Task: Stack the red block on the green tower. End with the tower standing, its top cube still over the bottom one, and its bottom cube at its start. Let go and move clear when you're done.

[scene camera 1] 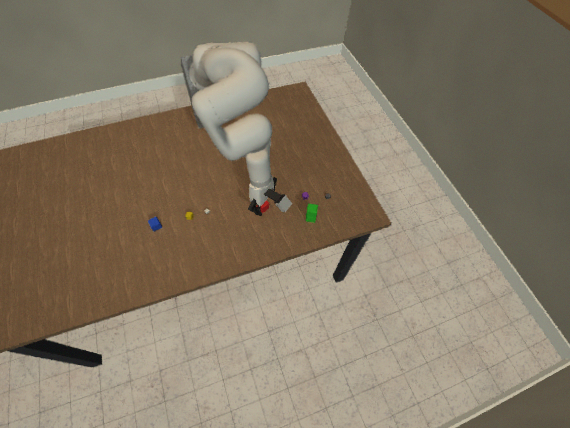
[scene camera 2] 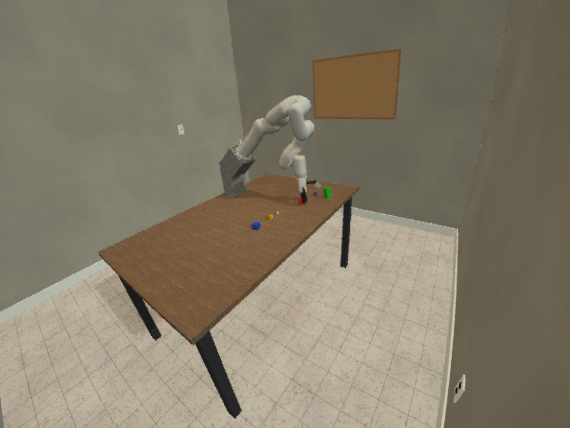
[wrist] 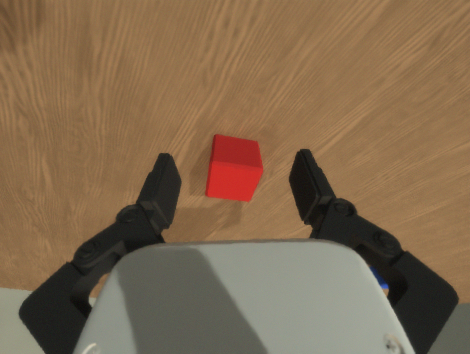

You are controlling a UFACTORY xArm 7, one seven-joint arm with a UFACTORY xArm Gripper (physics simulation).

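Frame: origin at the arm's base, x ahead, y left, z up, level; metres.
Where they show: gripper, fingertip midpoint: [scene camera 1: 264, 205] [scene camera 2: 303, 199] [wrist: 234, 165]; arm's base, origin of the base link: [scene camera 2: 243, 153].
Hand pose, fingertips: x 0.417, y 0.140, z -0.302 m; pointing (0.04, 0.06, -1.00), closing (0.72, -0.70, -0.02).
Observation:
Things, the pixels of their top centre, and the offset from my fingertips.
- red block, middle of its top: [wrist: 232, 185] [scene camera 1: 262, 202] [scene camera 2: 302, 198] dx -0.010, dy -0.007, dz +0.009 m
- green tower, middle of its top: [scene camera 1: 312, 208] [scene camera 2: 327, 187] dx +0.072, dy +0.169, dz +0.046 m
- purple piece, middle of its top: [scene camera 1: 305, 194] [scene camera 2: 315, 191] dx -0.028, dy +0.171, dz -0.007 m
- small dark grey piece, middle of its top: [scene camera 1: 328, 195] dx -0.010, dy +0.262, dz -0.011 m
- white piece, middle of its top: [scene camera 1: 206, 210] [scene camera 2: 277, 212] dx -0.029, dy -0.224, dz -0.014 m
- yellow cube, middle of its top: [scene camera 1: 188, 214] [scene camera 2: 270, 215] dx -0.017, dy -0.293, dz -0.005 m
- blue cube, middle of its top: [wrist: 390, 286] [scene camera 1: 153, 221] [scene camera 2: 255, 223] dx -0.002, dy -0.422, dz +0.006 m
The red block [scene camera 1: 264, 206] [scene camera 2: 301, 201] [wrist: 234, 176] sits on the table, partly hidden by the gripper in the scene views. My gripper [scene camera 1: 262, 204] [scene camera 2: 303, 197] [wrist: 234, 165] is open and low over the block. In the wrist view the block appears in the gap between the spread fingers, with table showing on both sides of it; neither finger touches it. The green tower [scene camera 1: 312, 213] [scene camera 2: 327, 192] stands upright, to the right of the gripper in both scene views. The seam between its cubes is hard to make out.
A purple piece [scene camera 1: 305, 195] [scene camera 2: 315, 193] and a small dark grey piece [scene camera 1: 328, 196] lie near the tower. A white piece [scene camera 1: 207, 211] [scene camera 2: 277, 213], a yellow cube [scene camera 1: 189, 216] [scene camera 2: 270, 217] and a blue cube [scene camera 1: 155, 224] [scene camera 2: 255, 226] [wrist: 379, 278] lie left of the gripper.

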